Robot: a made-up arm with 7 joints. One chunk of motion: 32 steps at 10 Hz.
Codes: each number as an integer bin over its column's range. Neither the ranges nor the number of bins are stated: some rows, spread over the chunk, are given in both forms.
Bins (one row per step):
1: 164 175 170 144 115 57 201
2: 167 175 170 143 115 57 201
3: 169 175 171 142 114 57 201
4: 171 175 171 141 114 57 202
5: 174 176 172 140 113 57 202
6: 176 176 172 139 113 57 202
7: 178 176 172 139 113 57 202
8: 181 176 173 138 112 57 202
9: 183 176 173 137 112 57 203
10: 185 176 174 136 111 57 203
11: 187 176 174 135 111 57 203
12: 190 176 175 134 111 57 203
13: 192 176 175 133 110 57 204
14: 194 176 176 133 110 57 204
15: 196 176 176 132 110 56 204
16: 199 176 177 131 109 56 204
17: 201 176 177 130 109 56 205
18: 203 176 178 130 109 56 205
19: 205 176 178 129 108 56 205
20: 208 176 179 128 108 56 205
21: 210 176 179 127 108 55 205
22: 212 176 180 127 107 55 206
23: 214 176 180 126 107 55 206
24: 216 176 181 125 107 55 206
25: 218 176 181 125 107 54 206
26: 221 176 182 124 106 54 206
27: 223 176 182 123 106 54 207
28: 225 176 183 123 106 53 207
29: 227 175 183 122 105 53 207
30: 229 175 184 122 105 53 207
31: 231 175 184 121 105 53 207
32: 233 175 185 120 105 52 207
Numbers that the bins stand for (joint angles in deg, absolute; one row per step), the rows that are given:
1: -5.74 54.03 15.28 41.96 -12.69 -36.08 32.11
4: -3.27 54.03 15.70 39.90 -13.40 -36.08 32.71
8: 0.25 54.29 16.54 37.85 -14.84 -36.08 32.71
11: 2.37 54.29 16.96 35.79 -15.55 -36.08 33.32
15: 5.55 54.29 17.80 33.73 -16.27 -36.70 33.92
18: 8.02 54.29 18.64 32.36 -16.99 -36.70 34.53
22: 11.19 54.29 19.49 30.31 -18.42 -37.31 35.13
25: 13.31 54.29 19.91 28.94 -18.42 -37.92 35.13
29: 16.48 54.03 20.75 26.88 -19.85 -38.54 35.74
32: 18.60 54.03 21.59 25.51 -19.85 -39.15 35.74
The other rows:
2: -4.69 54.03 15.28 41.27 -12.69 -36.08 32.11
3: -3.98 54.03 15.70 40.59 -13.40 -36.08 32.11
5: -2.22 54.29 16.12 39.22 -14.12 -36.08 32.71
6: -1.51 54.29 16.12 38.53 -14.12 -36.08 32.71
7: -0.80 54.29 16.12 38.53 -14.12 -36.08 32.71
9: 0.96 54.29 16.54 37.16 -14.84 -36.08 33.32
10: 1.67 54.29 16.96 36.48 -15.55 -36.08 33.32
12: 3.43 54.29 17.38 35.10 -15.55 -36.08 33.32
13: 4.13 54.29 17.38 34.42 -16.27 -36.08 33.92
14: 4.84 54.29 17.80 34.42 -16.27 -36.08 33.92
16: 6.60 54.29 18.22 33.05 -16.99 -36.70 33.92
17: 7.31 54.29 18.22 32.36 -16.99 -36.70 34.53
19: 8.72 54.29 18.64 31.68 -17.70 -36.70 34.53
20: 9.78 54.29 19.07 30.99 -17.70 -36.70 34.53
21: 10.48 54.29 19.07 30.31 -17.70 -37.31 34.53
23: 11.90 54.29 19.49 29.62 -18.42 -37.31 35.13
24: 12.60 54.29 19.91 28.94 -18.42 -37.31 35.13
26: 14.37 54.29 20.33 28.25 -19.14 -37.92 35.13
27: 15.07 54.29 20.33 27.57 -19.14 -37.92 35.74
28: 15.78 54.29 20.75 27.57 -19.14 -38.54 35.74
30: 17.19 54.03 21.17 26.88 -19.85 -38.54 35.74
31: 17.89 54.03 21.17 26.20 -19.85 -38.54 35.74

